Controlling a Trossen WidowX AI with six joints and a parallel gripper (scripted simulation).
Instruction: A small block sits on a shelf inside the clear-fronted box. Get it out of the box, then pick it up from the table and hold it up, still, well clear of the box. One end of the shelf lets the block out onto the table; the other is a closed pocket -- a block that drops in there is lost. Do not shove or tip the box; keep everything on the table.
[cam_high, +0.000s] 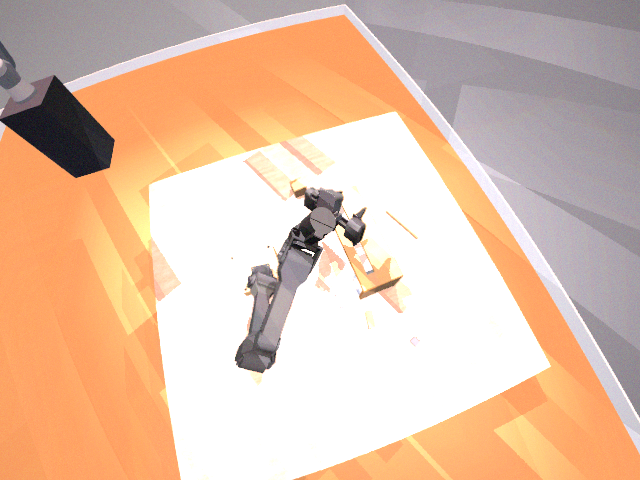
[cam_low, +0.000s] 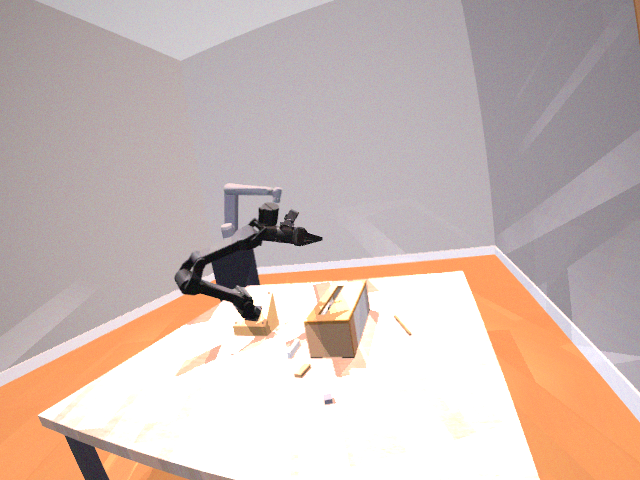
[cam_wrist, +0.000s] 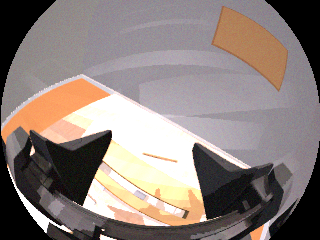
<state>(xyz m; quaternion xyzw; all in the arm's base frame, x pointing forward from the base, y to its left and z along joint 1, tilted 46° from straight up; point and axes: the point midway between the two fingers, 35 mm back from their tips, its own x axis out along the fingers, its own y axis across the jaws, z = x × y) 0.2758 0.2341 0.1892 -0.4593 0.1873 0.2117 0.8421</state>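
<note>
My gripper tip is now 290 mm above the tan box and 10 mm to the left of it. Round my gripper tip: tiny grey bit (390 mm to the right, 340 mm below, 130 mm ahead); thin wooden stick (350 mm below, 240 mm ahead, 40 mm to the left); tan block (320 mm below, 310 mm to the left, 130 mm behind).
</note>
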